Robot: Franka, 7 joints.
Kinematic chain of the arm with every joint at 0, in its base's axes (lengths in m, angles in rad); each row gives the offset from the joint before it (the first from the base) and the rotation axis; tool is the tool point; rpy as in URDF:
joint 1: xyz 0 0 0.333 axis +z
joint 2: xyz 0 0 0 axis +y
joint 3: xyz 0 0 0.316 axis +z
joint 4: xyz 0.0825 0 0 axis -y
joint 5: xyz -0.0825 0 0.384 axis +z
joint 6: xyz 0 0 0 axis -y
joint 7: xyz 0.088 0 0 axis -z
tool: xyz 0 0 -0.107 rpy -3.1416 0 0
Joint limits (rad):
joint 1: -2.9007..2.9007
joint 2: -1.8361..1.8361
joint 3: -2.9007..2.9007
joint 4: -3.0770..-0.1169
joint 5: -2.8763..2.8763
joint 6: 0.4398..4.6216
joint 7: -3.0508..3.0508
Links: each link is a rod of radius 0.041 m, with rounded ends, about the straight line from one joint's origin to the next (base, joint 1, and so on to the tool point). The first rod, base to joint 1, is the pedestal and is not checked.
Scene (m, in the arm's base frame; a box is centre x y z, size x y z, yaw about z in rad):
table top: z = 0
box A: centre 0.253 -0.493 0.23 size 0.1 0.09 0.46 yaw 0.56
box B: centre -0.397 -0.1 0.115 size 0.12 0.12 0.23 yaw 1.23
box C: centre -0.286 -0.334 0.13 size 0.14 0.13 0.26 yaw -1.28
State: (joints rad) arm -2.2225 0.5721 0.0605 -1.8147 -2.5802 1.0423 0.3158
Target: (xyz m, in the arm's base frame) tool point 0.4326 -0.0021 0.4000
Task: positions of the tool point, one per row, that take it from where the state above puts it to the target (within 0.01 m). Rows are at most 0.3 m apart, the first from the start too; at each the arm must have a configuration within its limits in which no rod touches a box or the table.
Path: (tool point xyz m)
1: -0.2158 -0.6094 0.5018
2: 0.0260 -0.6064 0.6081
3: 0.2389 -0.4967 0.7045
4: 0.3785 -0.3039 0.7844
5: 0.4159 -0.0696 0.8423
6: 0.4841 -0.0701 0.6732
7: 0.4851 -0.0446 0.5177
8: 0.4326 -0.0021 0.4000

